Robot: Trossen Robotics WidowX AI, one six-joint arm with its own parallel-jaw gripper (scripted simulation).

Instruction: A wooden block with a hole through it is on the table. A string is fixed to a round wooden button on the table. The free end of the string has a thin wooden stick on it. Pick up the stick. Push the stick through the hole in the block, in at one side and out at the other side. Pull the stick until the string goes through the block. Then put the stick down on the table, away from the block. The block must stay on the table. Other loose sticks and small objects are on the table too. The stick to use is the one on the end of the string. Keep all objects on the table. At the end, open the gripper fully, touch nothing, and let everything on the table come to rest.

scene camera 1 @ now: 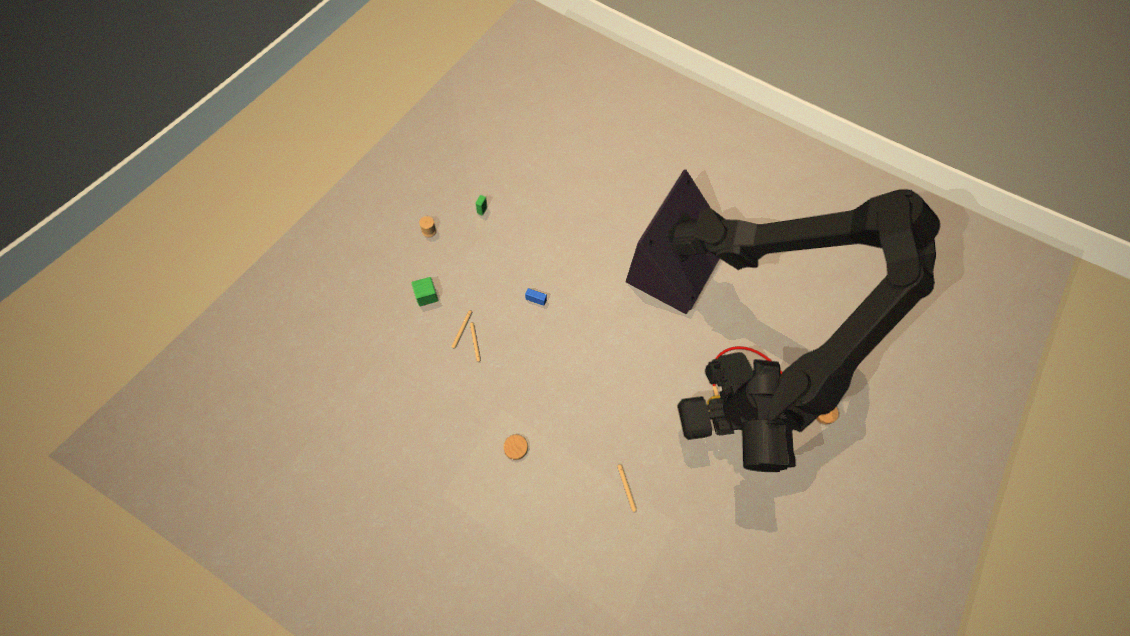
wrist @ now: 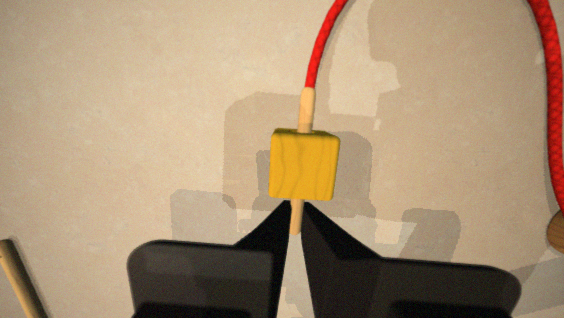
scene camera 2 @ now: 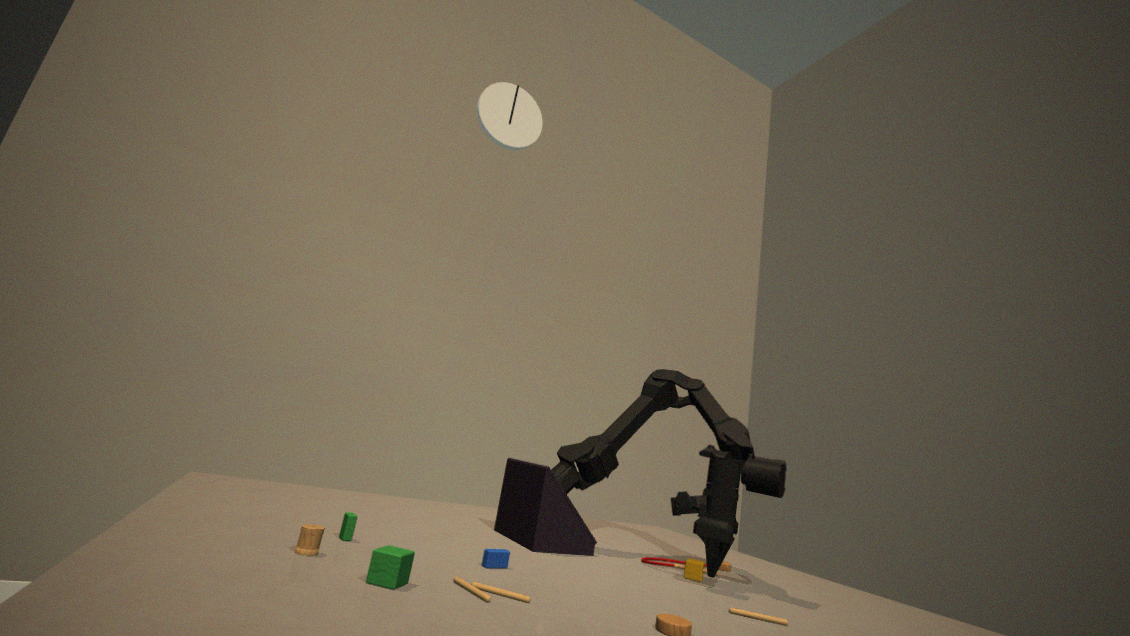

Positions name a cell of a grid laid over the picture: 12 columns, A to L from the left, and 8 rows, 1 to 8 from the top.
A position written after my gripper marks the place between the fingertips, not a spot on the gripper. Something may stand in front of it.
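I see a yellow wooden block (wrist: G5), and I also see a wooden cylinder (scene camera 2: D7) and a green cube (scene camera 2: E8). The wooden cylinder is out of frame in the wrist view. The green cube is out of frame in the wrist view too. As for my gripper (scene camera 1: H6), I see it in scene camera 1, and the wrist view shows my gripper (wrist: G6) as well, while scene camera 2 also shows my gripper (scene camera 2: H8).
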